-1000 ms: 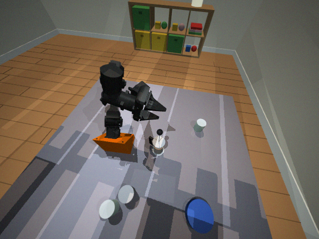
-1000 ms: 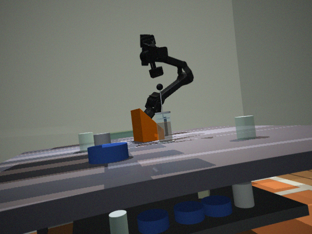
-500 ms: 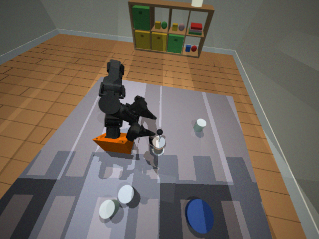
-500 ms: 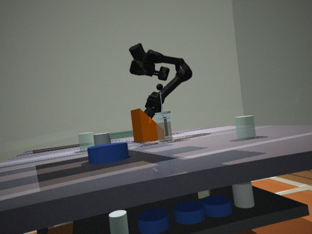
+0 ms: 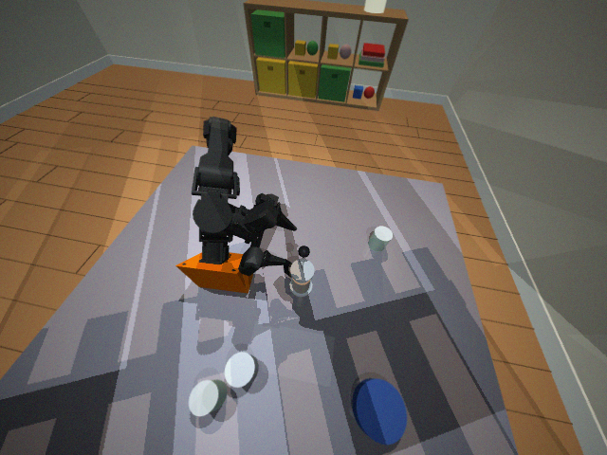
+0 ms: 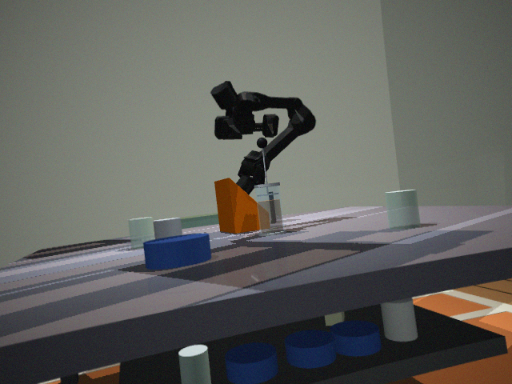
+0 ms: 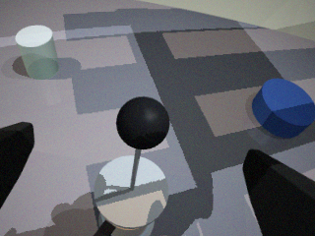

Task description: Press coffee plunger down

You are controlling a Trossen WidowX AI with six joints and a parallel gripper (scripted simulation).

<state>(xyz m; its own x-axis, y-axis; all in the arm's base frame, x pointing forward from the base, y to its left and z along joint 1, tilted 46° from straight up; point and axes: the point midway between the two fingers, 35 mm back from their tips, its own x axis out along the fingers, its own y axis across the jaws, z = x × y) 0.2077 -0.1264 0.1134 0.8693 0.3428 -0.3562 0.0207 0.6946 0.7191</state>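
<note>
My gripper tip is 10 mm short of the glass coffee press, 10 mm to the right of it and 140 mm above it.
</note>
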